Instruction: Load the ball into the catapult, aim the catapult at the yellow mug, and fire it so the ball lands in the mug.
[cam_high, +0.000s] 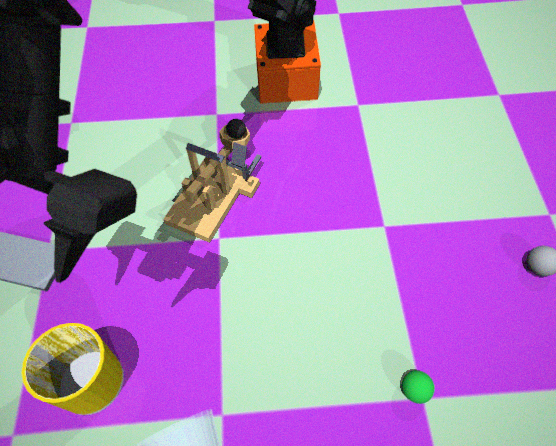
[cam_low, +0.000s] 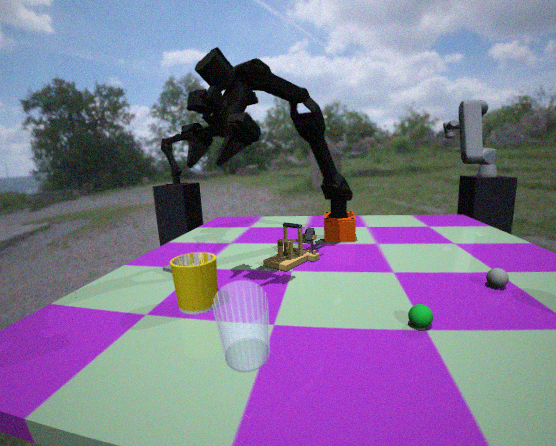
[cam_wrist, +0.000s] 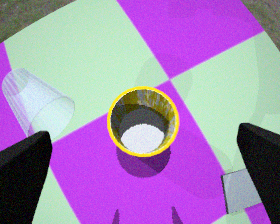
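The black ball lies 34 cm behind my gripper tip, 22 cm below it and 17 cm to the left of it. Also, from my gripper tip: yellow mug: 25 cm below, 3 cm ahead, 2 cm to the right; grey slab: 28 cm below, 15 cm to the right, 15 cm behind; wooden catapult: 28 cm behind, 23 cm below, 16 cm to the left.
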